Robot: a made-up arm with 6 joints.
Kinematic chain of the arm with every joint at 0, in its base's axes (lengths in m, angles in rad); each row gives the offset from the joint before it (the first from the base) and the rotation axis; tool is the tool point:
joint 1: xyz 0 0 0.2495 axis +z
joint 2: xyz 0 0 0 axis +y
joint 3: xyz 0 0 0.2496 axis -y
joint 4: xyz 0 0 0 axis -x
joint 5: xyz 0.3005 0 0 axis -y
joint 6: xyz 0 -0.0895 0 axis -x
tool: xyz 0 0 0
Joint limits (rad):
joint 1: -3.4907..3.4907
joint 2: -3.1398..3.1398
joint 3: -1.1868..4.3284
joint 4: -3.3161..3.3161
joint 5: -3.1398..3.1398
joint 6: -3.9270..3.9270
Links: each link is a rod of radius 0.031 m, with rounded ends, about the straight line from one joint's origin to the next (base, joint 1, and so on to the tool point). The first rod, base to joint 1, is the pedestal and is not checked.
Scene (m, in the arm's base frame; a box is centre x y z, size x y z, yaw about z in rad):
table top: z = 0
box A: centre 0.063 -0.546 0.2 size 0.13 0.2 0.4 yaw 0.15
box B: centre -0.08 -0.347 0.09 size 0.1 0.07 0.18 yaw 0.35
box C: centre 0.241 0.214 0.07 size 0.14 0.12 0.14 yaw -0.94
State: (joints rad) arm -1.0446 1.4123 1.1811 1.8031 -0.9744 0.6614
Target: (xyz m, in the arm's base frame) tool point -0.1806 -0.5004 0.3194
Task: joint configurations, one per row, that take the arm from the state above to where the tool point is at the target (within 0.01 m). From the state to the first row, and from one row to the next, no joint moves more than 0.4 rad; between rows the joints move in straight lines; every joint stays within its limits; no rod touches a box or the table.
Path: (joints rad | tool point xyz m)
1: -0.9873 1.1513 1.2343 1.7412 -1.3715 0.9631 | 0.2992 -0.4257 0.4640
2: -0.9301 0.8904 1.2875 1.6792 -1.7686 1.2647 | 0.2688 -0.3443 0.6048
3: -0.8728 0.6294 1.3407 1.6173 -2.1656 1.5664 | 0.2064 -0.2396 0.7152
4: -0.8155 0.3684 1.3939 1.5553 -2.5627 1.8681 | 0.1150 -0.1242 0.7857
5: -1.1776 0.6023 1.4036 1.4784 -2.4856 1.6966 | 0.1021 -0.2678 0.7330
6: -1.5396 0.8362 1.4134 1.4015 -2.4085 1.5251 | -0.0029 -0.3892 0.6547
7: -1.9017 1.0701 1.4231 1.3246 -2.3314 1.3536 | -0.1736 -0.4383 0.5547
8: -1.9101 1.0760 1.2330 1.4130 -1.9921 1.1806 | -0.1806 -0.4693 0.5023
9: -1.9184 1.0819 1.0428 1.5014 -1.6529 1.0075 | -0.1844 -0.4907 0.4442
10: -1.9268 1.0877 0.8526 1.5897 -1.3136 0.8345 | -0.1846 -0.5012 0.3825
11: -1.9352 1.0936 0.6625 1.6781 -0.9744 0.6614 | -0.1806 -0.5004 0.3194

